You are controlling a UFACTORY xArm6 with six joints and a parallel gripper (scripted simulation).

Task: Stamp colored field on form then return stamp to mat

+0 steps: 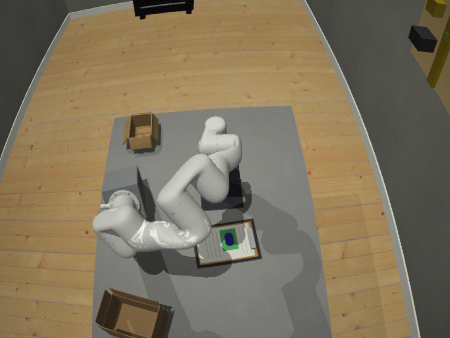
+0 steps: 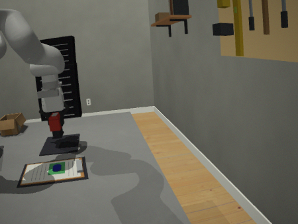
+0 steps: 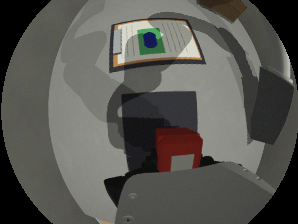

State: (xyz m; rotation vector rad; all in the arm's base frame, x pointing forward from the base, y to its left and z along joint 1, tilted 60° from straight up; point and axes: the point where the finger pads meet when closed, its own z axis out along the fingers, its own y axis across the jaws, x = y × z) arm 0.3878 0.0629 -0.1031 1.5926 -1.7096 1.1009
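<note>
Now: hand 10 mm to the right of the dark mat and 110 mm above it. Also, from my hand: clipboard with form (10 mm behind, 260 mm to the right, 100 mm below); then dark stamp base (50 mm below); then red stamp (20 mm below).
</note>
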